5 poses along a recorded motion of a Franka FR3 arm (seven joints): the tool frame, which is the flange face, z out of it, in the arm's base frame.
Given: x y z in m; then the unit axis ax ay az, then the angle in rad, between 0 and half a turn.
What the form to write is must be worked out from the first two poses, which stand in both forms.
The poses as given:
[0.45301 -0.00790 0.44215 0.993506 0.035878 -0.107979 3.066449]
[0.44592 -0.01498 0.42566 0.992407 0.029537 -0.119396 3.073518]
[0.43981 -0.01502 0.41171 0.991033 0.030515 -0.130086 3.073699]
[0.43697 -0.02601 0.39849 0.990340 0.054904 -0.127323 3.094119]
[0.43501 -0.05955 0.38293 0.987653 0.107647 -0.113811 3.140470]
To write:
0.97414 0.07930 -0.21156; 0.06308 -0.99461 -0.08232; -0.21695 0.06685 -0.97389; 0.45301 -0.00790 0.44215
0.96978 0.06668 -0.23470; 0.05044 -0.99594 -0.07455; -0.23871 0.06046 -0.96921; 0.44592 -0.01498 0.42566
0.96433 0.06924 -0.25547; 0.05159 -0.99584 -0.07516; -0.25961 0.05930 -0.96389; 0.43981 -0.01502 0.41171
0.96157 0.11473 -0.24944; 0.10264 -0.99285 -0.06097; -0.25465 0.03302 -0.96647; 0.43697 -0.02601 0.39849
0.95092 0.21276 -0.22469; 0.21251 -0.97682 -0.02561; -0.22493 -0.02339 -0.97409; 0.43501 -0.05955 0.38293

